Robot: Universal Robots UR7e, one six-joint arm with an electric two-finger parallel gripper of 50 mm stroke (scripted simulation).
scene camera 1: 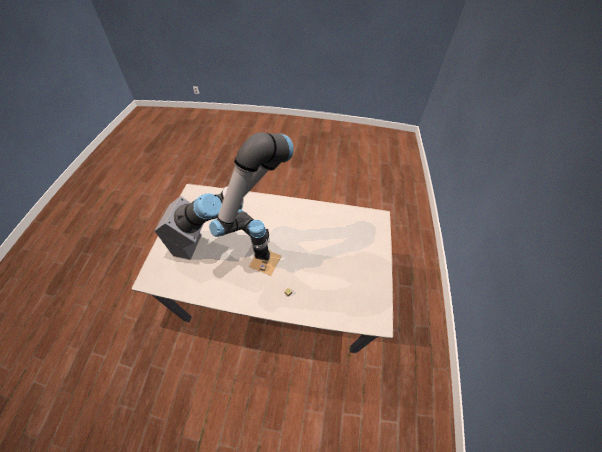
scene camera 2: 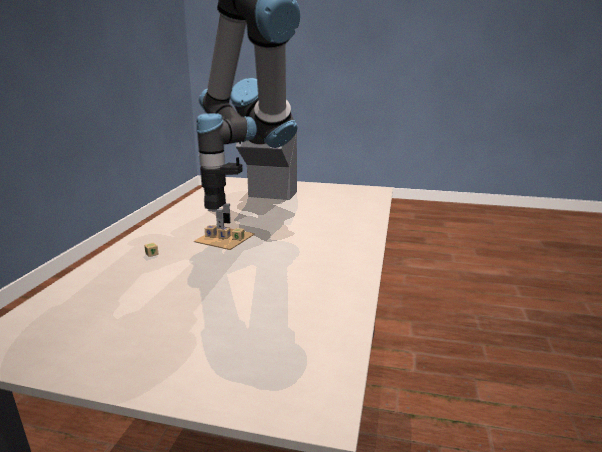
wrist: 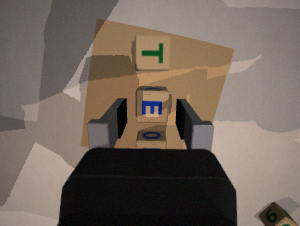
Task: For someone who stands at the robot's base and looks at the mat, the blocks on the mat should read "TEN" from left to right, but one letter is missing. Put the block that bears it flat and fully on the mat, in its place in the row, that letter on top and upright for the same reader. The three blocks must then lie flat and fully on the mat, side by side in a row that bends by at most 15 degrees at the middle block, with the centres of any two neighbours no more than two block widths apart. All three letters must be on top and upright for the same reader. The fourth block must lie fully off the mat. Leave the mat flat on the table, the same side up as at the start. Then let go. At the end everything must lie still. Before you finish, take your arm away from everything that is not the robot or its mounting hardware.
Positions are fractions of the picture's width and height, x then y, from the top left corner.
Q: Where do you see a block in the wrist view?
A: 0.51, 0.46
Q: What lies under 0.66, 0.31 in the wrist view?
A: A tan mat.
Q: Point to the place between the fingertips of the gripper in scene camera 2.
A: At 0.37, 0.50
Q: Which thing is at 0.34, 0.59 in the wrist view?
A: The gripper.
